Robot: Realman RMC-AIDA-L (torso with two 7-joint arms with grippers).
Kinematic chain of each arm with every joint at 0, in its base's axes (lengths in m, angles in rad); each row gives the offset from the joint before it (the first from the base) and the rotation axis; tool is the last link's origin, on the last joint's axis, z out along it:
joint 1: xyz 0 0 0.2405 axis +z
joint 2: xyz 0 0 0 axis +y
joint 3: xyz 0 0 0.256 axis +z
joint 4: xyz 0 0 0 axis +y
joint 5: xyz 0 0 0.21 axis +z
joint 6: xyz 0 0 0 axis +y
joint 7: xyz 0 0 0.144 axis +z
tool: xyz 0 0 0
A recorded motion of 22 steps. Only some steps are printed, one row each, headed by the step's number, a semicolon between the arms.
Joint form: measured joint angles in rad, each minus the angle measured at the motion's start. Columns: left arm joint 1, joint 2, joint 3, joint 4, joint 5, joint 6, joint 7; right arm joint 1, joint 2, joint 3, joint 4, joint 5, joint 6, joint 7.
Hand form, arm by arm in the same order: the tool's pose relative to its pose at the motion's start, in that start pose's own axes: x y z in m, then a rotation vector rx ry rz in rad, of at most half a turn. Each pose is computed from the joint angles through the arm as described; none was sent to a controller.
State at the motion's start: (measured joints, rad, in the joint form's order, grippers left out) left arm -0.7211 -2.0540 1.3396 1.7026 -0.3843 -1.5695 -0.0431; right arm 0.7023 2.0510 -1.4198 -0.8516 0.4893 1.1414 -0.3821
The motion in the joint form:
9: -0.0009 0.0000 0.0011 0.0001 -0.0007 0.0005 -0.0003; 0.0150 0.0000 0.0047 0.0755 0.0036 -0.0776 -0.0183
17: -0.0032 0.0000 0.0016 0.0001 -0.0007 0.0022 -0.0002; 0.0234 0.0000 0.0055 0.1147 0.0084 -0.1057 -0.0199
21: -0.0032 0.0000 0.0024 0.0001 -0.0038 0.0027 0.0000; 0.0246 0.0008 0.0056 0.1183 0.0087 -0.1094 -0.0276
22: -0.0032 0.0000 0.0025 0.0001 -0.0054 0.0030 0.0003; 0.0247 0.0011 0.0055 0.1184 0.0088 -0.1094 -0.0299
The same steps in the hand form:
9: 0.0003 0.0006 0.0000 -0.0011 0.0007 0.0014; 0.0013 -0.0053 0.0100 0.0163 -0.0162 0.0072
17: 0.0012 0.0012 -0.0002 -0.0019 0.0037 0.0036; 0.0036 -0.0067 0.0151 0.0188 -0.0138 0.0181
21: 0.0012 0.0018 -0.0001 -0.0051 0.0037 0.0046; 0.0035 -0.0065 0.0157 0.0189 -0.0146 0.0111
22: 0.0012 0.0021 -0.0001 -0.0068 0.0039 0.0049; 0.0035 -0.0063 0.0158 0.0185 -0.0145 0.0087

